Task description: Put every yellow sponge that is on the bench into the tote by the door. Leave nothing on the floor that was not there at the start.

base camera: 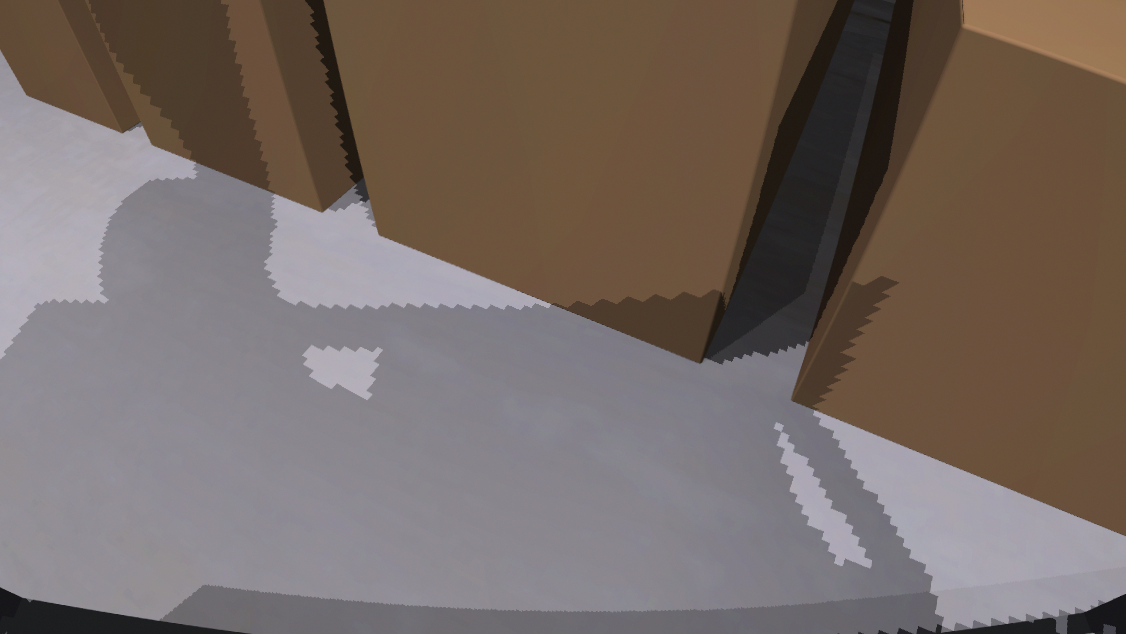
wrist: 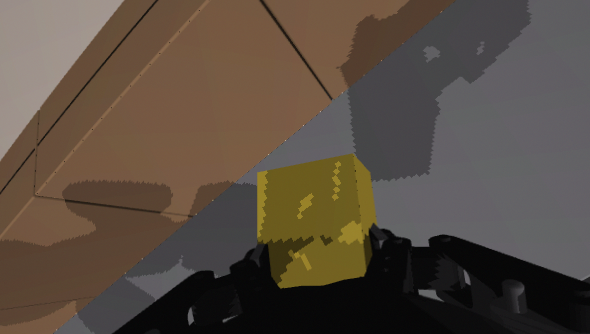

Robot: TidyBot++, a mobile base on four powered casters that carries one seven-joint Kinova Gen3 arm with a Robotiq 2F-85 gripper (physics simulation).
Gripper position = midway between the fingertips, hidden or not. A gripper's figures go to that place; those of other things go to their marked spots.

Labels:
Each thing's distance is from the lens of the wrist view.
my gripper (wrist: pixel 318 246): 17 cm
grey bench (wrist: pixel 467 129): 29 cm

